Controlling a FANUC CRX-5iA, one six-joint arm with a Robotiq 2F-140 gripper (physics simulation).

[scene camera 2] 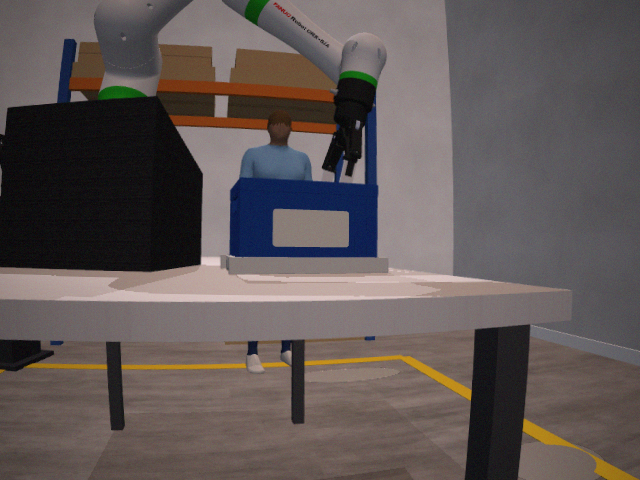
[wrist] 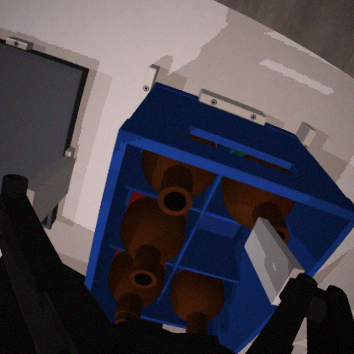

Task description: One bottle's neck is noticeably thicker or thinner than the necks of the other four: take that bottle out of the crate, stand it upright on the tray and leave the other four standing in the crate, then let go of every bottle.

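Places are measured from the arm's base along level axes (x up, y ahead, z left), in millimetres.
Pixels of known places: gripper, fingertip midpoint: point(wrist: 164, 205); arm's base, link origin: point(scene camera 2: 118, 135).
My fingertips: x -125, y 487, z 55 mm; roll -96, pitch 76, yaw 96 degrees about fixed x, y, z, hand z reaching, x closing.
Ahead of a thing's pixels: the offset from my fingertips to its middle. "*": to the spot under its first point.
The blue crate @[dz -70, dx -81, dy -74 mm] point(scene camera 2: 303, 195) point(wrist: 116, 162) holds five brown bottles. In the wrist view, three stand in the left row: the upper one @[dz -6, dx -84, dy +4 mm] point(wrist: 178, 185), the middle one @[dz -30, dx -84, dy -87 mm] point(wrist: 152, 227) and the lower one @[* dz -25, dx -6, dy -98 mm] point(wrist: 132, 282). In the right row are the upper one @[dz -91, dx -84, dy +21 mm] point(wrist: 250, 202) and the lower one @[dz -138, dx -84, dy -149 mm] point(wrist: 197, 295), with an empty compartment between. The odd neck cannot be told surely. My gripper point(scene camera 2: 337, 177) point(wrist: 164, 205) is open and empty, tilted over the crate. Its right pad overlaps the upper right bottle's mouth in view; contact is unclear. The dark grey tray @[* dz +169, dx -164, dy -81 mm] point(wrist: 37, 110) lies left of the crate.
Small light blocks @[* dz -31, dx -139, dy +66 mm] point(wrist: 232, 106) stand around the crate's foot. A black pedestal point(scene camera 2: 103, 186) stands left of the crate on the light table point(scene camera 2: 289, 315). A person in light blue point(scene camera 2: 276, 162) and a shelf rack point(scene camera 2: 370, 155) are behind it.
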